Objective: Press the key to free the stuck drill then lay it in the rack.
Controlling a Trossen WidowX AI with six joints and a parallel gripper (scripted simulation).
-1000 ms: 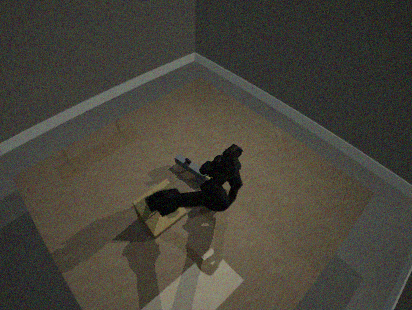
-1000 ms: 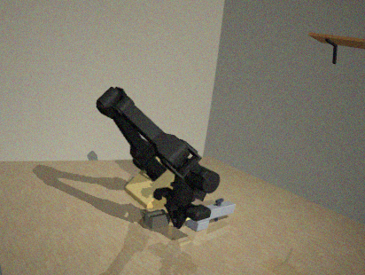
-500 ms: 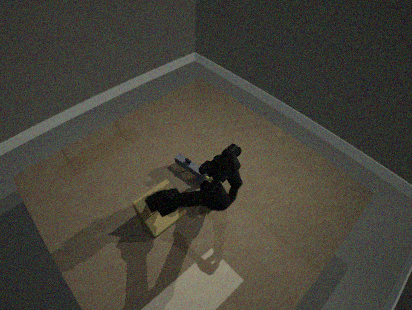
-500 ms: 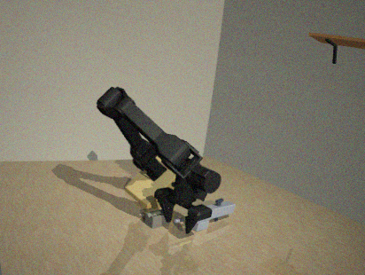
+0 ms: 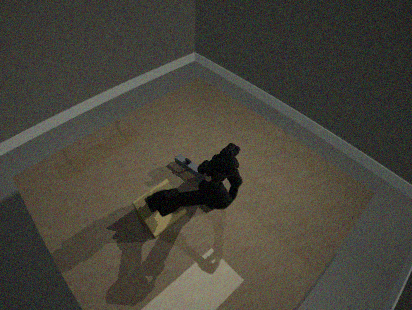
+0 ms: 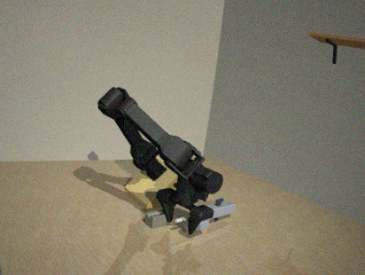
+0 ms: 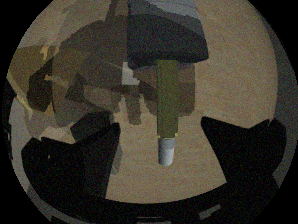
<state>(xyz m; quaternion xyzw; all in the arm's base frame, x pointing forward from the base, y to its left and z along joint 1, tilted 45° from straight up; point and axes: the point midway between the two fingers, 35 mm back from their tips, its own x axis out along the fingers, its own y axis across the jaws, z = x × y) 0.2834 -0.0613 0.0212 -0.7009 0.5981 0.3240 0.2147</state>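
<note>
My gripper tip is 40 mm to the right of the drill, 30 mm below it and 10 mm past it. From my gripper tip the other things lie so: rack 70 mm behind, 40 mm to the right; key 160 mm to the left, 30 mm behind, 30 mm above; grey block 140 mm to the left, 30 mm behind, 20 mm above.
</note>
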